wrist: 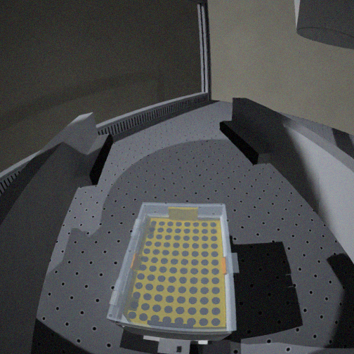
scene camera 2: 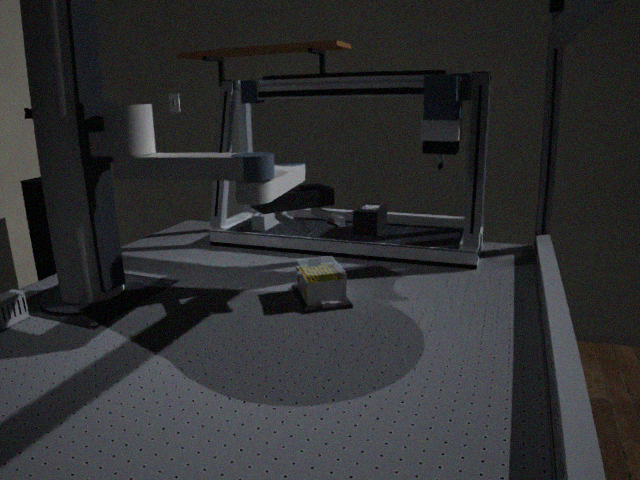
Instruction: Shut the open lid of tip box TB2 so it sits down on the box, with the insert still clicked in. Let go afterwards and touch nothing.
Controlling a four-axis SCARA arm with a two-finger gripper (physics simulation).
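Seen in the pictures: gripper, between the fingertips: (scene camera 2: 323, 225); arm's base, origin of its link: (scene camera 2: 94, 299).
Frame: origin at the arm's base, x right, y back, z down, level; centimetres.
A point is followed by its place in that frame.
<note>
The tip box TB2 (scene camera 2: 325, 291) @(z -5.1, x -10.8, y -55.8 cm) (wrist: 232, 310) has pale walls and stands on a dark base. Its clear lid (scene camera 2: 334, 264) @(z -9.0, x -17.3, y -55.7 cm) (wrist: 186, 327) lies over the top, roughly level; whether its rim is fully seated all round is too fine to tell. The yellow insert (scene camera 2: 317, 272) @(z -7.0, x -16.5, y -51.9 cm) (wrist: 175, 274) shows through the lid, level inside the box, with orange clips at its sides in the wrist view. My gripper (scene camera 2: 314, 219) @(z -18.7, x -14.0, y -54.6 cm) (wrist: 165, 117) is shut to its narrow stop, its fingers still apart with nothing between them. It hangs above and behind the box in the scene view, apart from the lid.
A gantry frame (scene camera 2: 478, 170) @(z -26.2, x -51.0, y -83.7 cm) stands behind the box, with a dark block (scene camera 2: 368, 221) @(z -10.5, x -51.5, y -54.0 cm) on its bed. An orange-brown shelf (scene camera 2: 268, 50) is above it. The arm's column (scene camera 2: 62, 170) @(z -32.5, x 6.6, y -3.6 cm) rises at the left. A raised rail (scene camera 2: 563, 335) @(z -6.0, x -0.9, y -102.5 cm) runs along the right table edge.
</note>
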